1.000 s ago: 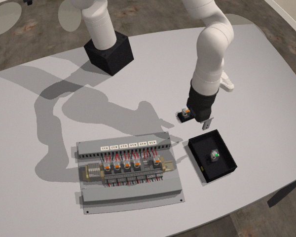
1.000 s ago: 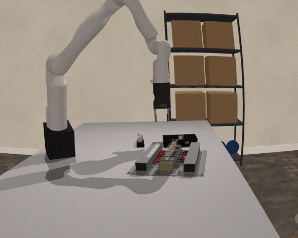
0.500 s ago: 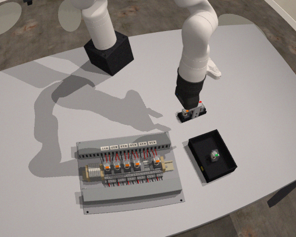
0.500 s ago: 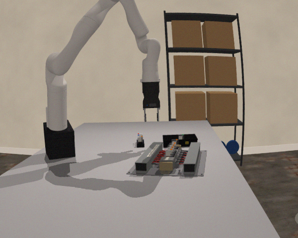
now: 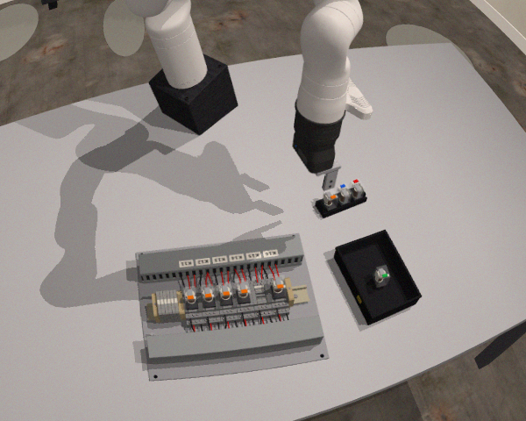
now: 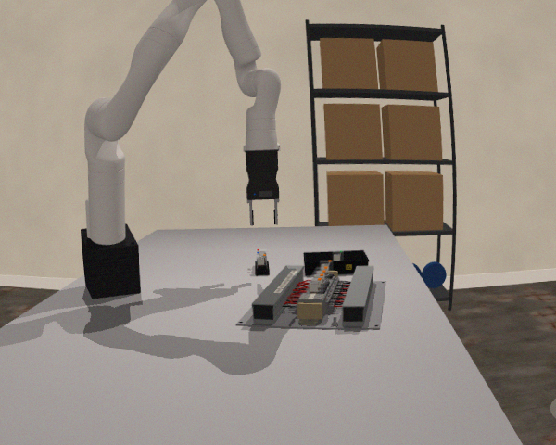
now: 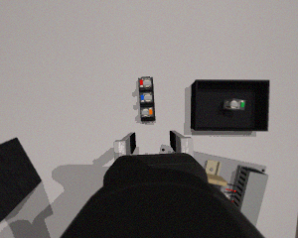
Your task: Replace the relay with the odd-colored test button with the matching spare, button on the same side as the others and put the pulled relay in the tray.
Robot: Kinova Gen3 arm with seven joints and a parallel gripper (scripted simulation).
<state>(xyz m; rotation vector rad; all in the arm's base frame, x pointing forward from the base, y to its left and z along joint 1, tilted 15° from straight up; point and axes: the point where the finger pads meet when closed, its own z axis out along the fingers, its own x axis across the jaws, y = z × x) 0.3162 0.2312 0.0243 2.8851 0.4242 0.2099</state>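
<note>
The blue-button relay lies 12 cm below my hand, 7 cm to the left of it and 3 cm behind it. From my hand the other things lie so: red-button relay (12 cm below, 10 cm to the left, 4 cm behind); spare holder (14 cm below, 7 cm to the left, 3 cm behind); green-button relay (16 cm ahead, 12 cm below, 10 cm to the left).
</note>
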